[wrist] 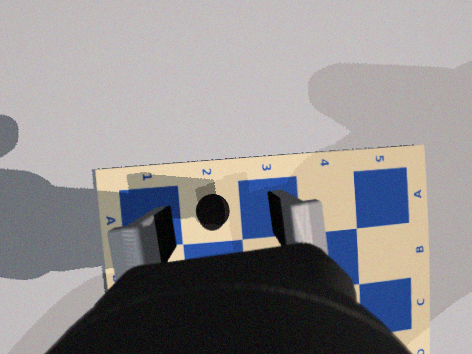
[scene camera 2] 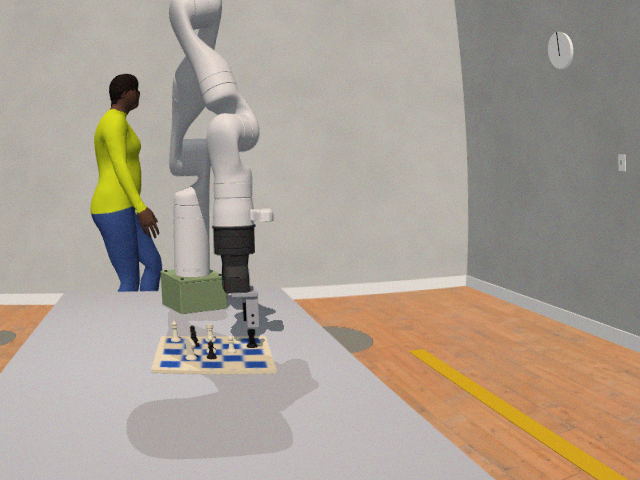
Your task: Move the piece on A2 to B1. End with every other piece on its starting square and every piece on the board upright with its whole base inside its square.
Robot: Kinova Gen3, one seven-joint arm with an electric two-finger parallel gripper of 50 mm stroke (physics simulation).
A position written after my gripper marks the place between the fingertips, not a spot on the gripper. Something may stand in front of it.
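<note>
You'd find my gripper (scene camera 2: pixel 251 323), (wrist: pixel 221 219) in those views. There's a chessboard (wrist: pixel 374 201) here too, and a black rook (wrist: pixel 212 211) as well.
</note>
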